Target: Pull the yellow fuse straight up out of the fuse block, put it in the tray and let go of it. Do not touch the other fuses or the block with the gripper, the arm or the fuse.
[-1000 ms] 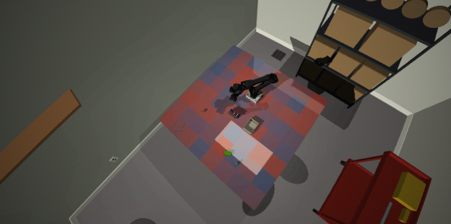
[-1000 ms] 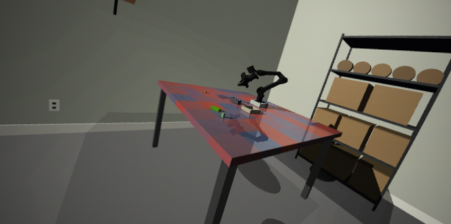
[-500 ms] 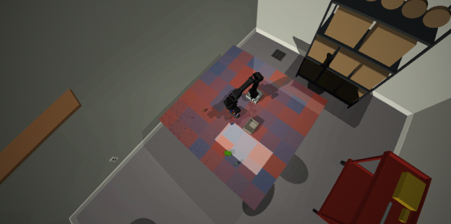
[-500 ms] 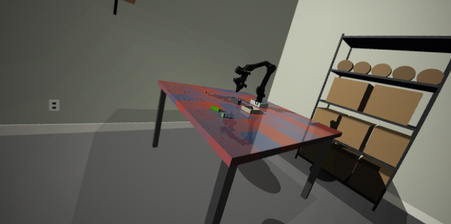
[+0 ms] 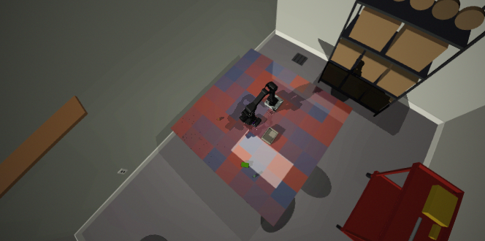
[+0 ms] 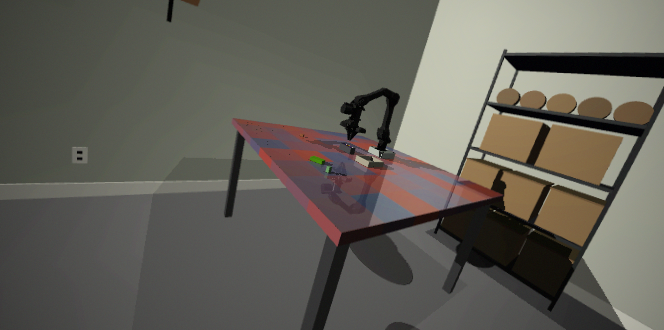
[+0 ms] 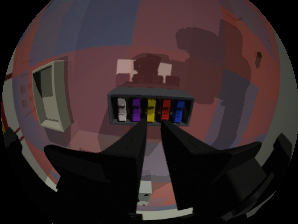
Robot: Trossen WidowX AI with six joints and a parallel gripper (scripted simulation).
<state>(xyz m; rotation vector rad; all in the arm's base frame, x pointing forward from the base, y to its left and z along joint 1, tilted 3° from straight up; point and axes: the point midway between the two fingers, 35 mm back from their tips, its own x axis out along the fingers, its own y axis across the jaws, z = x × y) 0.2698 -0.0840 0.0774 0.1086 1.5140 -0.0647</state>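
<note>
The yellow fuse lies 50 mm below my gripper tip. Round my gripper tip: small green piece: 410 mm ahead, 260 mm to the left, 60 mm below; then tray: 30 mm ahead, 210 mm to the left, 70 mm below; then green block: 370 mm ahead, 140 mm to the left, 70 mm below.
</note>
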